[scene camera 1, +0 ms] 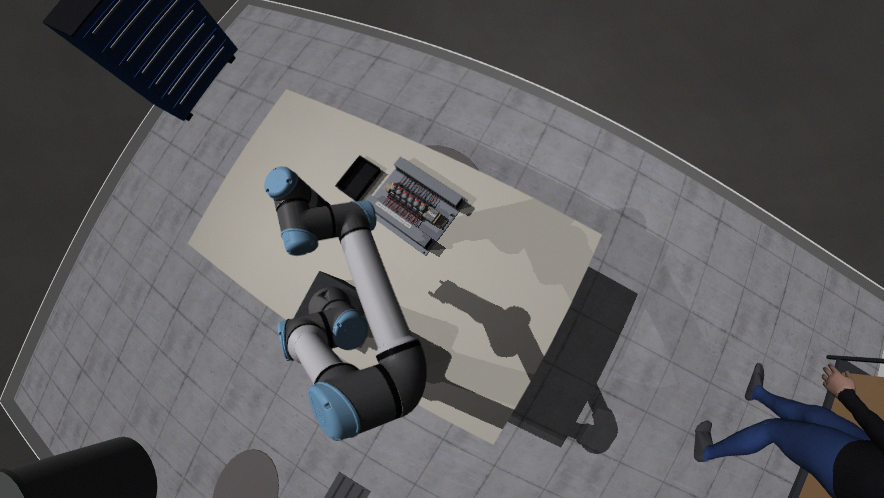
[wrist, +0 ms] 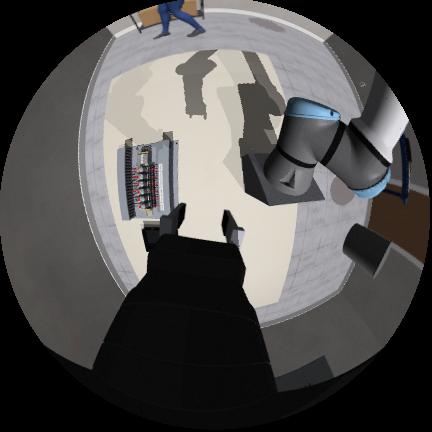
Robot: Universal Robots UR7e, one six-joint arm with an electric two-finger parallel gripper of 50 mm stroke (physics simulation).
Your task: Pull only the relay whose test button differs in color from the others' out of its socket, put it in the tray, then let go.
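Seen in the pictures: gripper, fingertip midpoint: (wrist: 203, 213); arm's base at its link origin: (scene camera 1: 329, 307) (wrist: 286, 174).
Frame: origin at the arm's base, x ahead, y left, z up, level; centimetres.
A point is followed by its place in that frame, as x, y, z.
Observation:
A row of small relays (scene camera 1: 408, 196) {49.4, -6.7, -12.9} (wrist: 144, 187) {47.3, -6.4, -11.2} sits in sockets on a grey panel (scene camera 1: 431, 181) (wrist: 173, 175) {36.0, -7.7, -16.1}. Their test buttons look red. The button on the relay (scene camera 1: 421, 204) {47.2, -13.6, -9.6} (wrist: 142, 170) {45.5, -13.0, -10.2} at the end near the beige device looks more orange, but it is too small to be sure. A black, open tray (scene camera 1: 358, 178) {50.8, 17.3, -16.1} (wrist: 152, 238) {54.9, 15.8, -16.1} stands beside the panel's other end and looks empty; a finger partly covers it in the wrist view. My gripper (wrist: 203, 213) {24.2, 0.5, 18.1} is open and empty, high above the table, off to the side of panel and tray. The arm hides it in the scene view.
The beige table (scene camera 1: 247, 210) {20.8, 62.8, -16.4} (wrist: 210, 150) {19.7, -13.4, -16.5} carries the panel, the tray and the arm's dark base (scene camera 1: 321, 281) {7.4, 4.2, 5.1} (wrist: 257, 185) {9.9, 1.5, -0.4}. Grey ducts flank the relay row, with red wires beside it. A person (scene camera 1: 785, 426) (wrist: 175, 17) is beyond the table. A blue drawer cabinet (scene camera 1: 148, 49) stands on the floor.

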